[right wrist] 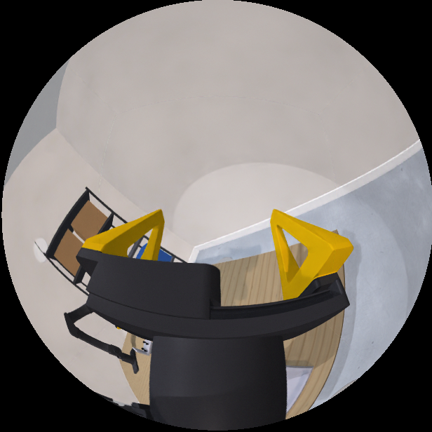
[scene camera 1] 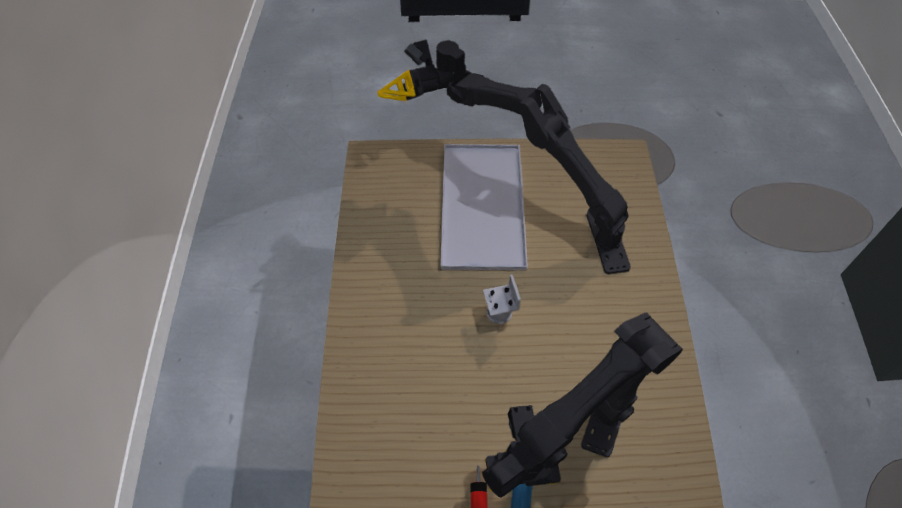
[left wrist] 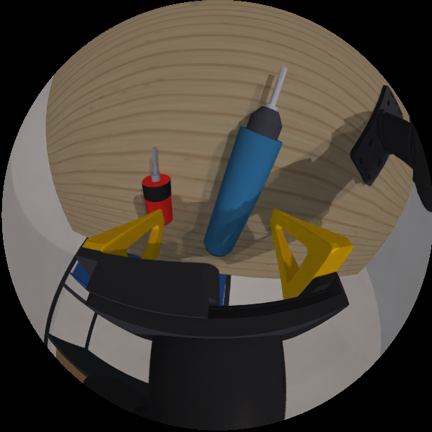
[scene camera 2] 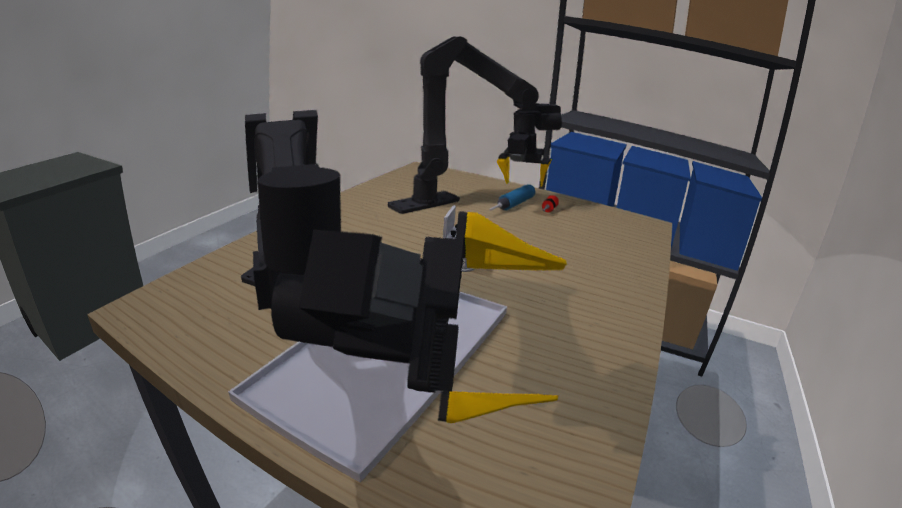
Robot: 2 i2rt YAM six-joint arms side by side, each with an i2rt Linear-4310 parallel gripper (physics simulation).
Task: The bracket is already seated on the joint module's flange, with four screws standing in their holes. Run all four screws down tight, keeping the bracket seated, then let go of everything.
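Places are measured from the left arm's base along level axes (x left, y back, z up), in centimetres.
Where they show: left gripper, fingertip midpoint: (scene camera 2: 524,184); right gripper, fingertip midpoint: (scene camera 1: 380,92) (scene camera 2: 561,330); left arm's base, link origin: (scene camera 1: 607,413) (scene camera 2: 424,203); right arm's base, link origin: (scene camera 1: 607,241).
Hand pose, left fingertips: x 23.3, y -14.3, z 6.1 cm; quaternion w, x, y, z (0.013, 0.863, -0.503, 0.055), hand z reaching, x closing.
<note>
Things, the pixels of their top centre, and the offset from my left fingertips. "spot": a spot on its surface instead. Level surfaces: height alone.
- joint module, top centre: (scene camera 1: 500,299) dx -38.5, dy -17.8, dz +0.3 cm
- blue screwdriver, surface spot: (scene camera 1: 521,496) spot: dx +2.4, dy +2.3, dz -2.0 cm
- shorter red driver, top centre: (scene camera 1: 478,486) (scene camera 2: 549,199) dx +3.5, dy -6.8, dz -2.7 cm
- shallow light tray, top centre: (scene camera 2: 382,347) (scene camera 1: 483,201) dx -68.0, dy -33.5, dz -4.5 cm
- wooden table, surface height: dz -6.1 cm
The light bracket (scene camera 1: 501,297) (scene camera 2: 448,220) (right wrist: 146,346) sits on the joint module (scene camera 1: 499,318), with four dark screw heads showing in its plate; how deep they sit cannot be told. A blue screwdriver (scene camera 1: 521,496) (scene camera 2: 517,196) (left wrist: 243,187) lies on the table. A shorter red driver (scene camera 1: 479,498) (scene camera 2: 551,203) (left wrist: 159,207) lies beside it. My left gripper (scene camera 2: 525,184) (left wrist: 216,214) is open, pointing down above the blue handle's rear part; its fingers are hidden in scene camera 1. My right gripper (scene camera 2: 560,331) (right wrist: 217,215) is open and empty, raised beyond the tray end of the table.
A shallow light tray (scene camera 1: 442,208) (scene camera 2: 296,435) lies on the wooden table (scene camera 1: 378,378), near the bracket. The left arm's shadow falls around the drivers. A rack (scene camera 2: 681,141) with blue bins (scene camera 2: 653,179) stands behind the table, and a dark cabinet (scene camera 2: 69,252) stands at the left.
</note>
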